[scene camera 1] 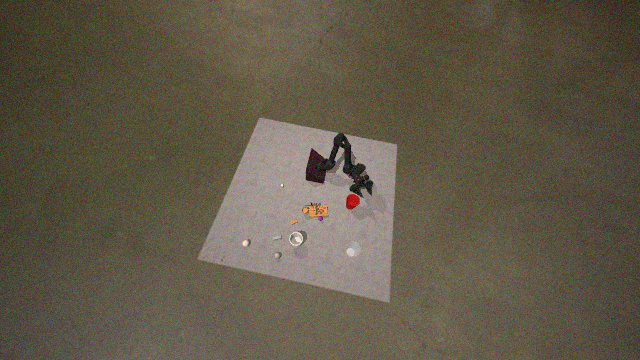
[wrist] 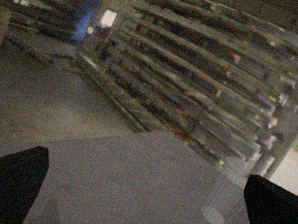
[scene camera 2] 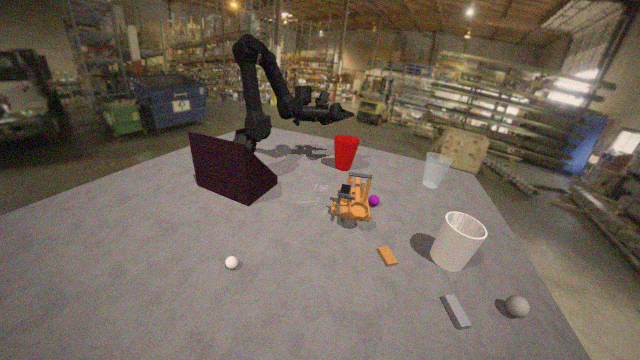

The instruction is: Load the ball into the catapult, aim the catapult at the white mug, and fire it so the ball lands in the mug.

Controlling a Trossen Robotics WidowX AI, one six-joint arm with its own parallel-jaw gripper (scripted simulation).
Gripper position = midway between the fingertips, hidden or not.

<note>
The gripper [scene camera 2: 349, 116] is open, with nothing in its grasp. Also in view: a clear cup [scene camera 2: 436, 165], an orange catapult [scene camera 2: 352, 203] and a white mug [scene camera 2: 460, 235].
The gripper also shows in the wrist view [wrist: 150, 174]. The wrist view does not show the orange catapult: it is out of frame. The wrist view misses the white mug: it is out of frame.
</note>
